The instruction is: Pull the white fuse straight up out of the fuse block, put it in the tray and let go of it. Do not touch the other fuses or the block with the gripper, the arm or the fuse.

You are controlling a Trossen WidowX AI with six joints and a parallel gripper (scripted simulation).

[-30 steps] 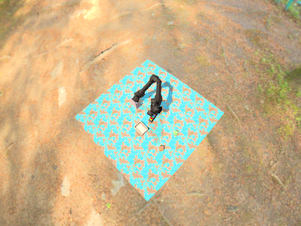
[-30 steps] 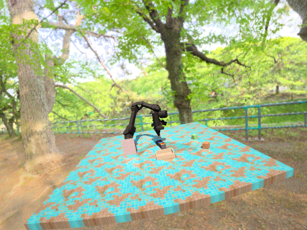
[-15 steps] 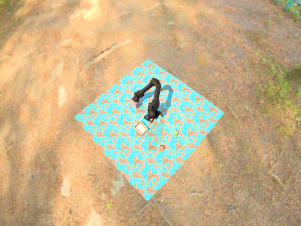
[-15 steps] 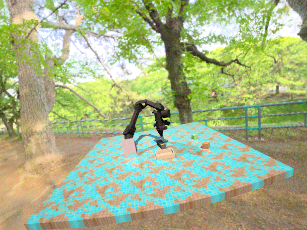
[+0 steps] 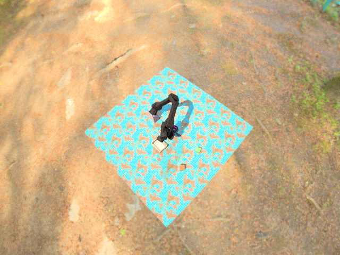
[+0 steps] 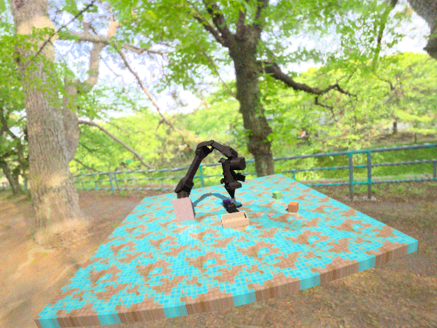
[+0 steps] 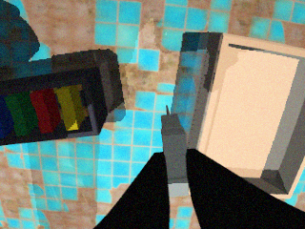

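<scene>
Right now the tray is 1 cm behind my gripper tip, 8 cm to the right of it and 10 cm below it. Round my gripper tip: white fuse (1 cm below); red fuse (1 cm behind, 8 cm to the left, 8 cm below); yellow fuse (1 cm behind, 6 cm to the left, 8 cm below).
</scene>
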